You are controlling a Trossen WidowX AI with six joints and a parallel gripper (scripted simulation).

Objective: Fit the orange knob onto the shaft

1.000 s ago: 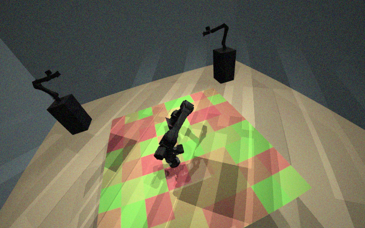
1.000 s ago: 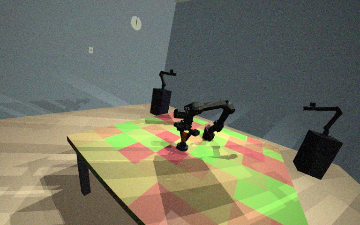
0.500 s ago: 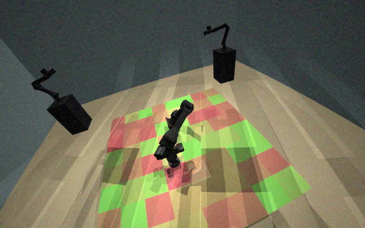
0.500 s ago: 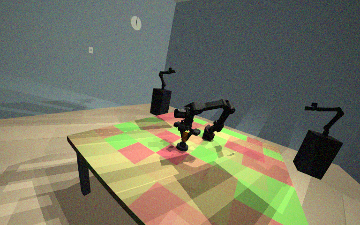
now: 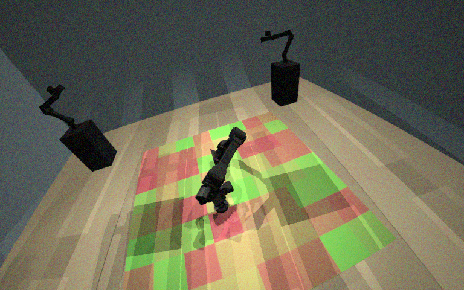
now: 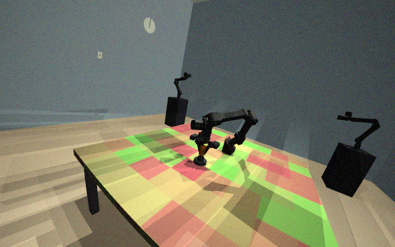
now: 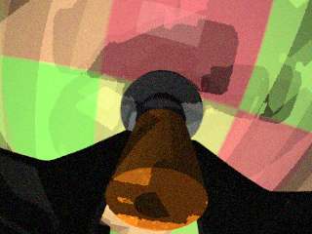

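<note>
Right now the orange knob is 2 cm above my gripper tip. Also, from my gripper tip: round dark pedestal: 4 cm below.
</note>
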